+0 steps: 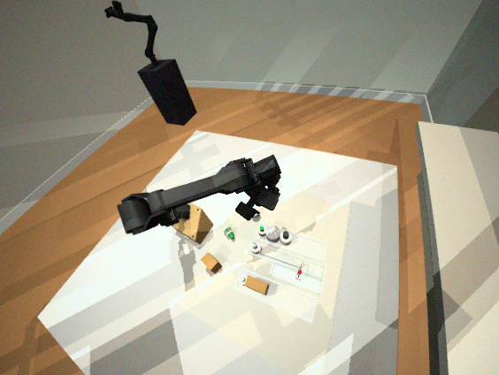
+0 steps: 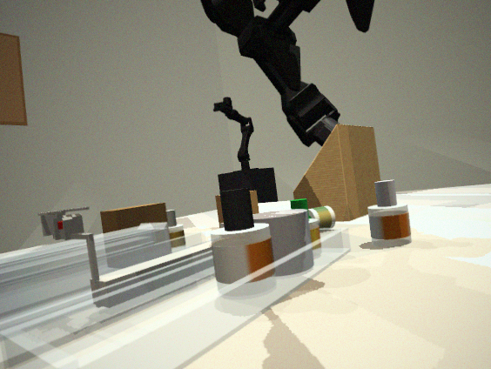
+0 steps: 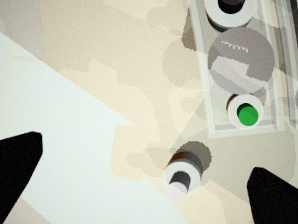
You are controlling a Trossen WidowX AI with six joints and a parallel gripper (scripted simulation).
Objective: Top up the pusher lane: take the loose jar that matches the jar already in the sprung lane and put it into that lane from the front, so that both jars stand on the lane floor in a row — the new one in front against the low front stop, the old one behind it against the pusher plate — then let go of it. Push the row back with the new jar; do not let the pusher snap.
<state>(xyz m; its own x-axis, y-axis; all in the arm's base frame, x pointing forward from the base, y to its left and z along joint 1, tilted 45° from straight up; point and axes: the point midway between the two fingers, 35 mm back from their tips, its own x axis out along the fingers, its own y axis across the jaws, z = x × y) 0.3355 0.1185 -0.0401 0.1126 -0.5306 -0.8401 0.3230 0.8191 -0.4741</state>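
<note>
Now: gripper tip 16 cm above the grey cylinder, 5 cm to the left of it and 4 cm short of it. Also, from my gripper tip: pusher plate: 16 cm to the right, 14 cm below, 10 cm ahead; then clear sprung lane: 17 cm below, 15 cm to the right, 14 cm ahead; then red mark: 18 cm ahead, 17 cm to the right, 12 cm below.
</note>
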